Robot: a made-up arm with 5 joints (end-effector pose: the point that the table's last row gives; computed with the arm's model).
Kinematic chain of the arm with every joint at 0, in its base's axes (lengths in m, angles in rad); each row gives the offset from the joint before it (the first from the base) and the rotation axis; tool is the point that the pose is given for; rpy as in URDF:
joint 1: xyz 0.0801 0 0.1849 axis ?
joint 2: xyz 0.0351 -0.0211 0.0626 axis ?
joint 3: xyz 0.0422 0 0.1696 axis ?
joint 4: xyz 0.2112 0 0.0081 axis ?
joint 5: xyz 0.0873 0.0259 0 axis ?
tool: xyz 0 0 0 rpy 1.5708 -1.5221 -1.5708
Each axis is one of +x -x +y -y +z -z.
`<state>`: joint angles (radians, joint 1 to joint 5).
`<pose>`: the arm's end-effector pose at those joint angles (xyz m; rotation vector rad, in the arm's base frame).
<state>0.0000 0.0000 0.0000 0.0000 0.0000</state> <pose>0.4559 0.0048 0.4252 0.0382 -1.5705 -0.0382</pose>
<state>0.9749 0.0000 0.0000 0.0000 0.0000</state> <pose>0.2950 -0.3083 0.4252 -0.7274 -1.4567 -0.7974</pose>
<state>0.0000 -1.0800 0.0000 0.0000 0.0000</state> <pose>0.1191 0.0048 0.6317 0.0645 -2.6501 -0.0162</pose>
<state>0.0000 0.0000 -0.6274 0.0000 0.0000</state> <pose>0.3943 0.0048 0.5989 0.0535 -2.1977 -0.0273</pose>
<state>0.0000 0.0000 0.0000 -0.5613 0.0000</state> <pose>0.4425 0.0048 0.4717 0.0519 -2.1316 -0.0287</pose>
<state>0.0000 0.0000 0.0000 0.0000 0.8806</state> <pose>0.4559 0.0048 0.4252 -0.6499 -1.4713 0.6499</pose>
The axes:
joint 1: -z
joint 2: +y
joint 3: +y
joint 4: +y
joint 5: -x

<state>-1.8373 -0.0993 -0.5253 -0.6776 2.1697</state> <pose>0.0096 0.2399 0.6347 0.4258 2.9819 -0.3735</pose>
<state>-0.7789 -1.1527 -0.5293 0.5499 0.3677</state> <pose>0.0076 -0.0648 0.6430 0.6267 -2.6773 0.3199</pose>
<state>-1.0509 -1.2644 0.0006 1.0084 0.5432</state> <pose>0.0892 0.0256 0.5647 0.5404 -1.8920 1.0610</pose>
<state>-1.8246 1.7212 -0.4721 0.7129 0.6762</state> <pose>0.0158 0.2288 -0.0981 -0.2862 0.4197 2.4129</pose>
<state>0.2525 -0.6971 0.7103 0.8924 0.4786</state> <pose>0.2979 -0.0512 0.3413 -0.2229 -0.6276 0.1708</pose>
